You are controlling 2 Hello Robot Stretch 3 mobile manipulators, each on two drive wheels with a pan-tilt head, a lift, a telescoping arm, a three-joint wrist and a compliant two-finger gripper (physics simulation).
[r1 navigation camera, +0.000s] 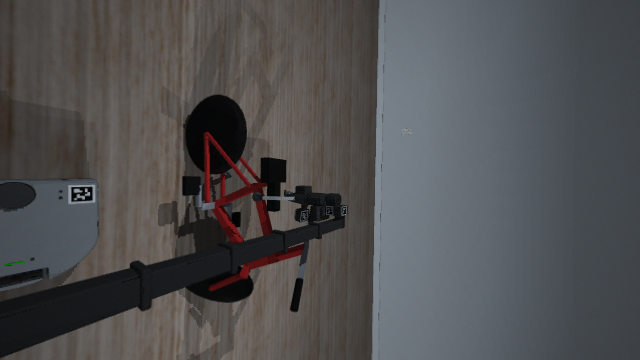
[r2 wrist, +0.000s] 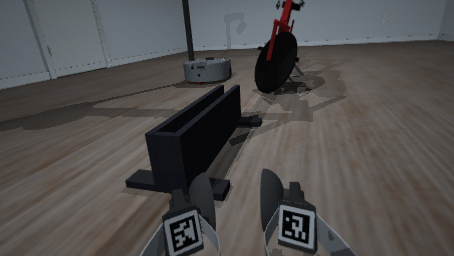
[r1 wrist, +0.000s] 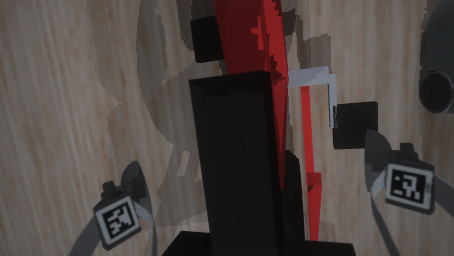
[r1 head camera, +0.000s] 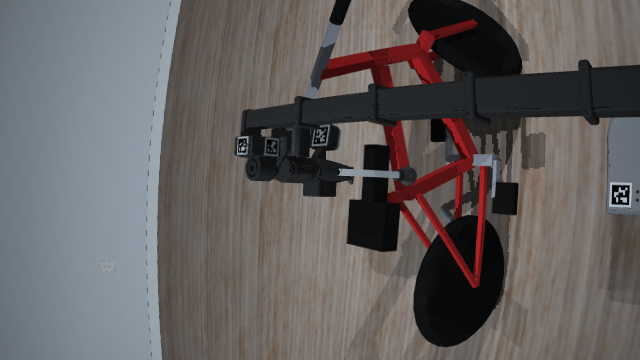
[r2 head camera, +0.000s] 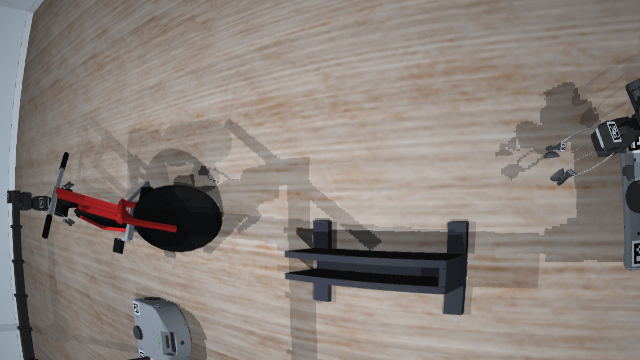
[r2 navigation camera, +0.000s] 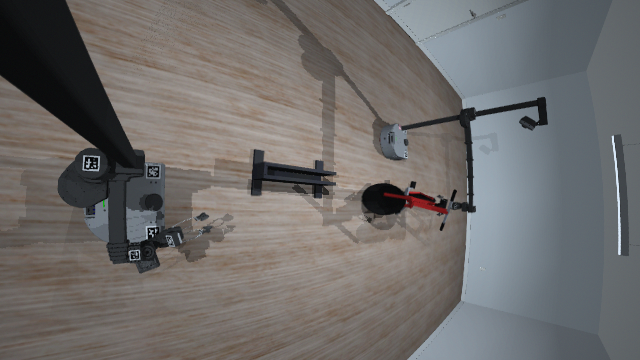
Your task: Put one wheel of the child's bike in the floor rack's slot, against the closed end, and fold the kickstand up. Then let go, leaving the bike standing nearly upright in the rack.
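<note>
The red child's bike [r1 head camera: 442, 176] [r1 navigation camera: 240, 195] [r2 head camera: 95, 202] [r2 navigation camera: 422, 201] stands outside the rack, leaning slightly. Its front wheel [r2 head camera: 187, 220] [r2 wrist: 276, 62] faces the open end of the dark floor rack [r2 head camera: 455, 275] [r2 navigation camera: 258, 172] [r2 wrist: 167, 160]. The grey kickstand [r2 wrist: 299, 71] is down in the r2 wrist view. The r1 gripper [r1 head camera: 380, 176] [r1 navigation camera: 273, 195] [r1 wrist: 256, 172] is open, its fingers apart on either side of the narrow part of the black saddle [r1 head camera: 372, 225] [r1 wrist: 235, 150]. The r2 gripper [r2 head camera: 555, 164] [r2 navigation camera: 203, 224] [r2 wrist: 236, 197] is open and empty, beyond the rack's closed end.
The r1 base [r1 head camera: 622, 165] [r2 head camera: 165, 330] [r2 navigation camera: 394, 142] stands to one side of the bike, its arm [r1 head camera: 430, 100] [r1 navigation camera: 185, 270] reaching over the bike. The r2 base [r2 navigation camera: 132, 190] stands past the rack's closed end. A wall [r1 head camera: 75, 150] [r2 navigation camera: 540, 200] rises behind the r1 wrist.
</note>
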